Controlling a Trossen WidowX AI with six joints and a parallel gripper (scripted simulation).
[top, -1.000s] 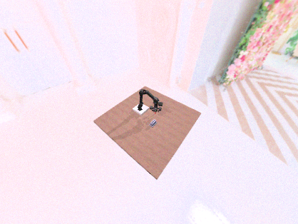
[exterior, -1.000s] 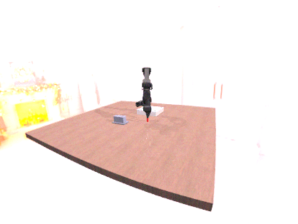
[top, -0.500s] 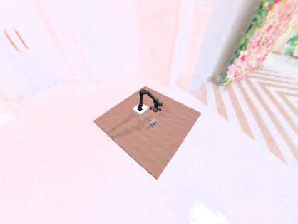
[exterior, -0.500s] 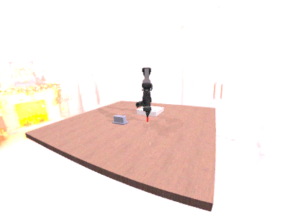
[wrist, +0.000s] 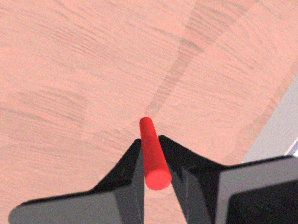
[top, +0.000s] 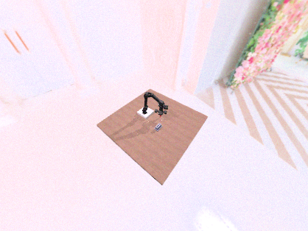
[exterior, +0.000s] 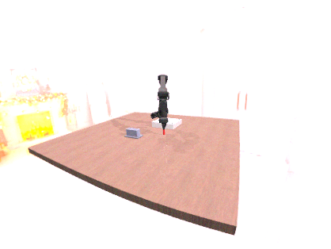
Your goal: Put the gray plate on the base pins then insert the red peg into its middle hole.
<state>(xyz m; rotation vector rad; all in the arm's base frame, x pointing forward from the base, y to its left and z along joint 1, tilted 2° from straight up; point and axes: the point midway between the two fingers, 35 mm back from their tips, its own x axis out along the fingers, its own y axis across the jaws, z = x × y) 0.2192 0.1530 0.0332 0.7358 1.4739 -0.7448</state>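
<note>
Now: gripper tip 180 mm to the left of the gray plate and 130 mm short of it. The rest, counted from my gripper tip: gray base: 180 mm to the right, 130 mm ahead, 40 mm below; red peg: right at my gripper tip.
</note>
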